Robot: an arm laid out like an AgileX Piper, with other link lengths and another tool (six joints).
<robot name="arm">
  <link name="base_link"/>
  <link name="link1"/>
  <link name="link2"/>
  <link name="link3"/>
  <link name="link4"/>
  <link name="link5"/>
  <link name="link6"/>
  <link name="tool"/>
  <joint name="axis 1" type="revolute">
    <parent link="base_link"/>
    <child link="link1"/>
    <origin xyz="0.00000 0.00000 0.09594"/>
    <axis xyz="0 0 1"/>
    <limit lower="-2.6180" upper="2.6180"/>
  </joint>
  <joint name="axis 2" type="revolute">
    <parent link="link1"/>
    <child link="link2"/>
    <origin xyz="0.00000 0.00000 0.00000"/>
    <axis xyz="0 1 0"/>
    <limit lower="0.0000" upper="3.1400"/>
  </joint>
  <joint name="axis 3" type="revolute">
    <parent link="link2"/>
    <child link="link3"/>
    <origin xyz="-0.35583 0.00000 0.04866"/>
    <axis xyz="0 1 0"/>
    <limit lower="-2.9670" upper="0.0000"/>
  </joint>
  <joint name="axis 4" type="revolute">
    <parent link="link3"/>
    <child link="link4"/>
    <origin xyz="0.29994 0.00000 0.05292"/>
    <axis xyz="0.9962 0 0.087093"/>
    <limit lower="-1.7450" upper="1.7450"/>
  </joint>
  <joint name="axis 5" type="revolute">
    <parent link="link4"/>
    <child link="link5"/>
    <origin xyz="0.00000 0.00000 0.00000"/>
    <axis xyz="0 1 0"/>
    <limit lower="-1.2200" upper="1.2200"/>
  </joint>
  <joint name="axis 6" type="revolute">
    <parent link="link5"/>
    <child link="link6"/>
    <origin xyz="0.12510 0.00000 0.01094"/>
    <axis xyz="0.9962 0 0.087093"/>
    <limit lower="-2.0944" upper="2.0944"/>
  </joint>
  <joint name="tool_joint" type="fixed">
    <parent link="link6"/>
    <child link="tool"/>
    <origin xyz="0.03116 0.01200 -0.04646" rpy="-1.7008 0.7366 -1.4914"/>
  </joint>
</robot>
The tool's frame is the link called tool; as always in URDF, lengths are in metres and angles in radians.
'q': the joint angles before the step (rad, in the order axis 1, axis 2, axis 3, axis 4, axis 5, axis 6). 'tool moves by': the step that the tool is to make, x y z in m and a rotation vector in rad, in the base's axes. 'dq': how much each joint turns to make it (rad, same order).
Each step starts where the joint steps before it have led.
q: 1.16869 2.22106 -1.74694 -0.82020 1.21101 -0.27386
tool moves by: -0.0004 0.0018 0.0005 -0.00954 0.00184 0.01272
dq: 0.00315 0.00297 -0.00532 -0.00015 0.00216 -0.01516
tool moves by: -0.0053 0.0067 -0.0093 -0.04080 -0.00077 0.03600
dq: 0.01890 0.02297 -0.00003 -0.01517 0.00280 -0.01828
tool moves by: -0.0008 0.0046 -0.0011 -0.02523 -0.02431 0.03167
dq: 0.01206 0.01008 -0.00001 -0.03450 -0.00093 -0.00728
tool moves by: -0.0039 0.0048 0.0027 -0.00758 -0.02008 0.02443
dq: 0.01486 0.00010 -0.00016 -0.02347 0.00000 -0.00009
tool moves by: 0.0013 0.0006 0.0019 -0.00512 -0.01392 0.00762
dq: 0.00107 0.00011 -0.00020 -0.01619 0.00008 -0.00006
